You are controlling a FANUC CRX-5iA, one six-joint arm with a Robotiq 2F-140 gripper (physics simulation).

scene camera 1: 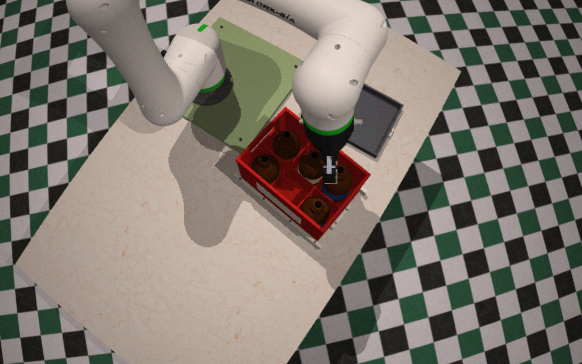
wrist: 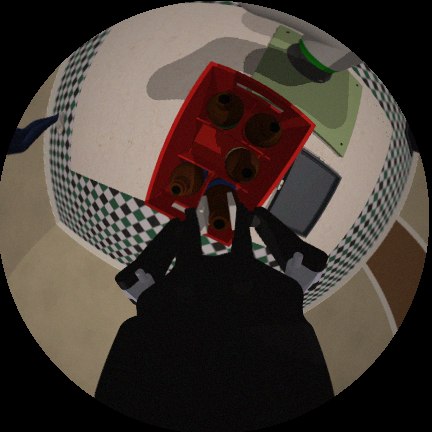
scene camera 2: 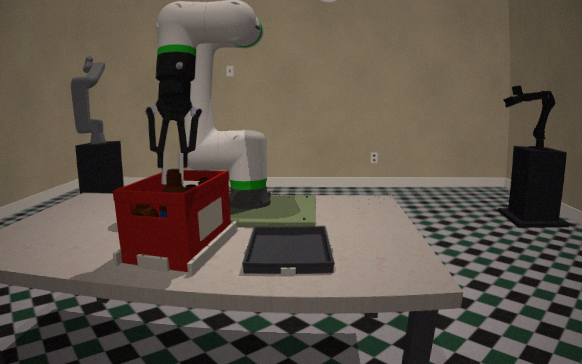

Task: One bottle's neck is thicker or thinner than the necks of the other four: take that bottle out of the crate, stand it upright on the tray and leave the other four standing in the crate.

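My gripper points down over the crate's end and is shut on the neck of a brown bottle with a blue label. This bottle is upright, its neck shows above the rim in scene camera 2, and its lower part is hidden inside the red crate. Four other brown bottles stand in their compartments. The dark grey tray is beside the crate, with no bottle on it.
Low pale strips line the crate's foot. The green base plate carries the arm's base behind crate and tray. Crate and tray lie near the edge of the table.
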